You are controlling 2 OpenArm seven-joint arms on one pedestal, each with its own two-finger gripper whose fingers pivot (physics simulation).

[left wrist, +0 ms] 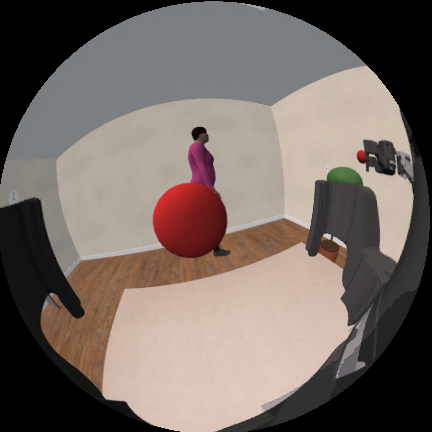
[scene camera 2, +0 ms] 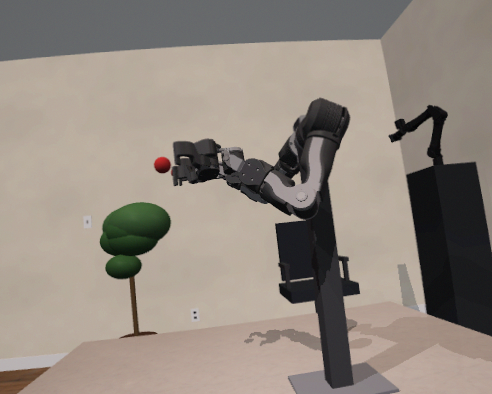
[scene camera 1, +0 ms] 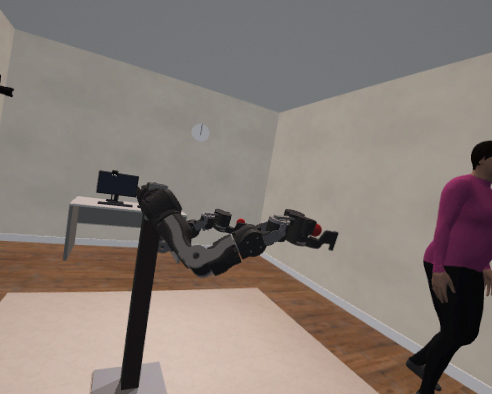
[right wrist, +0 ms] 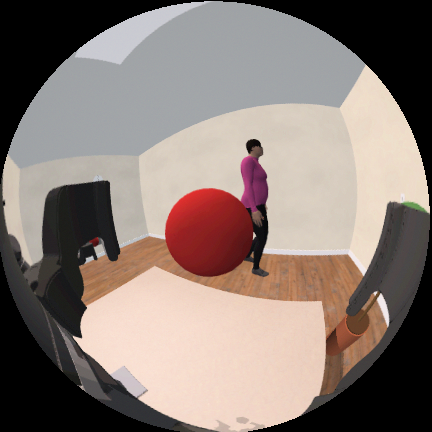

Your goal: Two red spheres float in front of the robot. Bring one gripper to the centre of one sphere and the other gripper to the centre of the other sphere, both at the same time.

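One red sphere floats near my left gripper, which is open and empty. In scene camera 2 the sphere is just outside its fingertips. In the left wrist view it shows between the fingers' directions, above the fingertip line. The other red sphere floats near my right gripper, also open and empty. In the right wrist view it is above and slightly left of the fingertip midpoint. The gripper body hides part of it in scene camera 1.
A person in a magenta top stands beyond the spheres. A desk with a monitor is behind the robot. A potted plant, a chair and a black cabinet also show.
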